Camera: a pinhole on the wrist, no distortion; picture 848 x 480 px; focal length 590.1 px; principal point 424.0 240.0 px. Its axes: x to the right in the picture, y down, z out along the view. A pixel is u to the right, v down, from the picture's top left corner.
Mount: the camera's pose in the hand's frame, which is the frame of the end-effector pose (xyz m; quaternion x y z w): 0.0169 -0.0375 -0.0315 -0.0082 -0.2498 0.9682 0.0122
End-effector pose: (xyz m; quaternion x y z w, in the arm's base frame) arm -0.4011 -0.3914 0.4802 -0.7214 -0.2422 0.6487 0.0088
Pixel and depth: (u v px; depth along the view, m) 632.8 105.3 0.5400
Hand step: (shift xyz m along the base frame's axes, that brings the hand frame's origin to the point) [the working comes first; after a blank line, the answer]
In the camera's frame: 0.1911 -0.1233 0.5400

-0.5392 -0.0530 0.1527
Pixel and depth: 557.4 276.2 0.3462
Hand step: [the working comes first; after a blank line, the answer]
In the camera's frame: 0.0783 0.0212 0.3462

-0.3225 0.0918 0.0958
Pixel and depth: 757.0 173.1 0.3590
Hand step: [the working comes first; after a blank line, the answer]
In the camera's frame: 0.2026 -0.0407 0.3590

-0.3477 -0.0102 0.1876
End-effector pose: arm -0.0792 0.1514 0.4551 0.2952 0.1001 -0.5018 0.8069
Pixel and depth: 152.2 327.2 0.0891
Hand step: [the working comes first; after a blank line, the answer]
In the camera's frame: -0.0410 0.0132 0.0891

-0.0599 -0.0952 -0.0279
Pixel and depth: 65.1 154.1 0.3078
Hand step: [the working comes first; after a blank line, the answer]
In the camera's frame: -0.1872 -0.0448 0.3078

-0.0732 -0.3486 0.0626
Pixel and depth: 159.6 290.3 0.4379
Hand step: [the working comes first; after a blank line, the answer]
In the camera's frame: -0.1962 0.0373 0.4379

-0.1983 -0.4382 0.0696
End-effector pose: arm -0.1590 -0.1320 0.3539 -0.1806 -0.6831 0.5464 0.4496
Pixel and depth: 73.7 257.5 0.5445
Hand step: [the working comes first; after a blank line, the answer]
In the camera's frame: -0.3232 0.0161 0.5445

-0.4520 -0.1247 0.4316
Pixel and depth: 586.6 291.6 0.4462
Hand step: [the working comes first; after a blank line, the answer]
In the camera's frame: 0.1229 0.0390 0.4462

-0.1438 -0.3799 0.2100
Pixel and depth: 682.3 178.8 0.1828
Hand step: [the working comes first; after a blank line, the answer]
In the camera's frame: 0.0800 -0.0190 0.1828

-0.0495 -0.1653 0.0697
